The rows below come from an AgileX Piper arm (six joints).
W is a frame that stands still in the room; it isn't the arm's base.
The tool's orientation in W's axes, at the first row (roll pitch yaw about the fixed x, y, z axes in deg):
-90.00 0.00 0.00
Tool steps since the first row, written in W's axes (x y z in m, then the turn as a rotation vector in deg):
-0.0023 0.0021 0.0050 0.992 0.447 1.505
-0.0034 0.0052 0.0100 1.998 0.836 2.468
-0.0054 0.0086 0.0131 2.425 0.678 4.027
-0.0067 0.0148 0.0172 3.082 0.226 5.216
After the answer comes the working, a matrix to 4 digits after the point.
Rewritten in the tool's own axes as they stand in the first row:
-0.0023 -0.0050 0.0021 0.992 -1.505 0.447
-0.0034 -0.0100 0.0052 1.998 -2.468 0.836
-0.0054 -0.0131 0.0086 2.425 -4.027 0.678
-0.0067 -0.0172 0.0148 3.082 -5.216 0.226

The tool's axes in the first row as the columns of a matrix, in W's axes (rounded; the answer above uses it unrounded):
1.0000 0.0000 0.0000
0.0000 0.0000 1.0000
0.0000 -1.0000 0.0000

